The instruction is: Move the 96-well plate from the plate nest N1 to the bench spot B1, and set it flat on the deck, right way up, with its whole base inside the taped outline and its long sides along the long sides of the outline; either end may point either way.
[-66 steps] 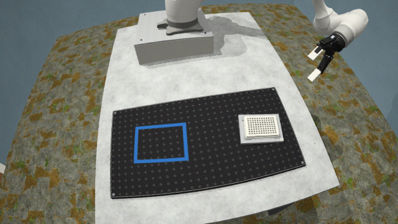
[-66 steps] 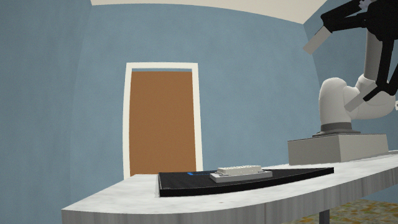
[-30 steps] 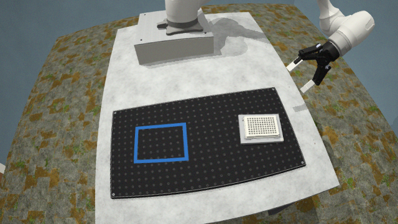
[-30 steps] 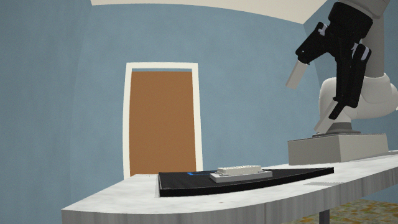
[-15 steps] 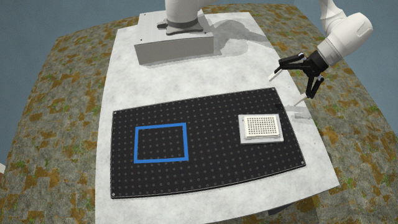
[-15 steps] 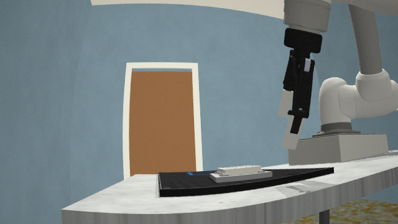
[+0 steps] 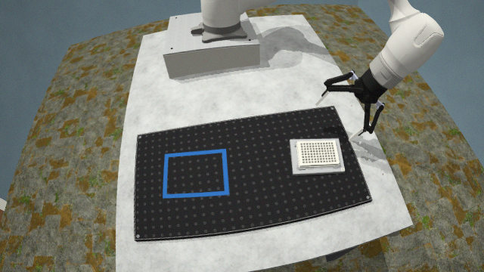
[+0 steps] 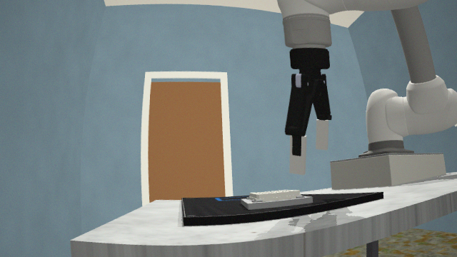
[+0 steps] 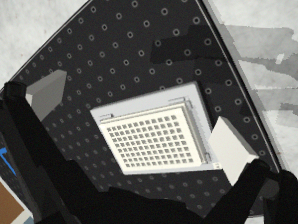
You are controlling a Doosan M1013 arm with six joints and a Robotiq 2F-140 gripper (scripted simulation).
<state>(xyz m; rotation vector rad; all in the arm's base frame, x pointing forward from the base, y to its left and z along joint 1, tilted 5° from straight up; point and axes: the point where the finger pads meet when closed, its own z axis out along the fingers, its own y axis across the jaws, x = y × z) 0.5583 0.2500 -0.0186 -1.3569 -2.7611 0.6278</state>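
Right now my hand is 60 mm short of the white 96-well plate, 70 mm to the left of it and 70 mm above it. From my hand the other things lie so: grey plate nest 60 mm ahead, 70 mm to the right, 90 mm below.
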